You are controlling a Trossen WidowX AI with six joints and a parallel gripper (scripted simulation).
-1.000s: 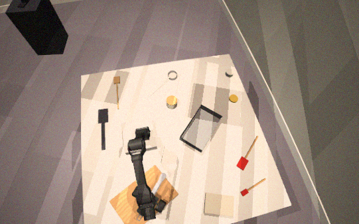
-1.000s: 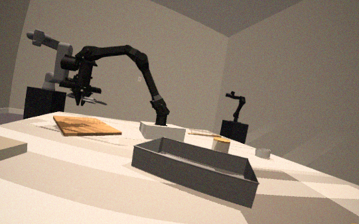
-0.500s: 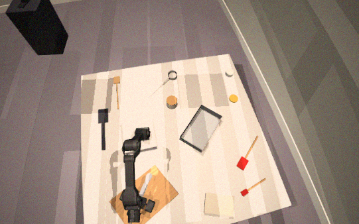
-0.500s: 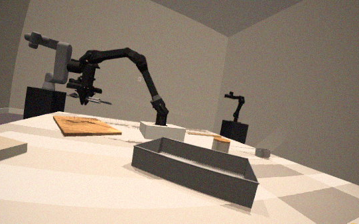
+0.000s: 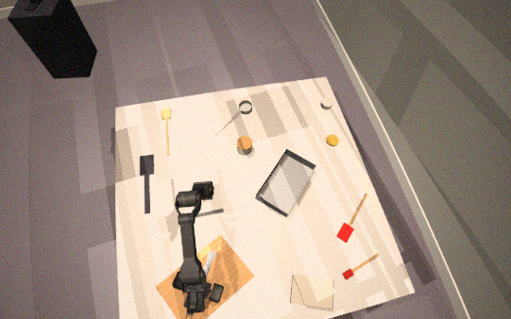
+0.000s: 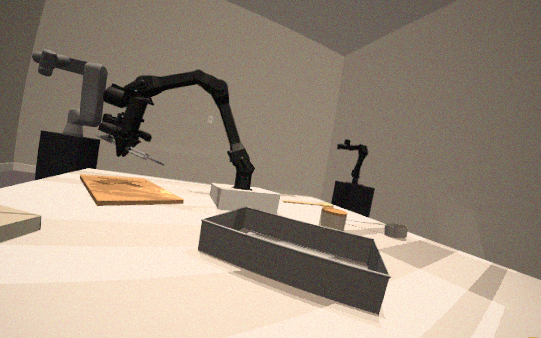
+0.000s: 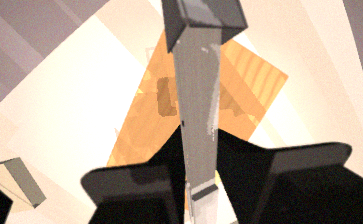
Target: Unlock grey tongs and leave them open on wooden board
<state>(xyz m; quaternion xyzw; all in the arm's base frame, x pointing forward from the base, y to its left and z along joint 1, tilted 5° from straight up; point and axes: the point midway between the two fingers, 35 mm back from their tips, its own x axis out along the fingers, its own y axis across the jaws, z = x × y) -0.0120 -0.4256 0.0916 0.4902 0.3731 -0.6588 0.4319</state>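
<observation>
My gripper tip is now 100 mm above the wooden board, 40 mm to the right of it and 10 mm short of it. From my gripper tip the other things lie so: roasting tin 490 mm to the left, 410 mm ahead, 80 mm below; black spatula 550 mm to the left, 290 mm behind, 110 mm below; pale board 480 mm ahead, 100 mm below, 20 mm to the right.
</observation>
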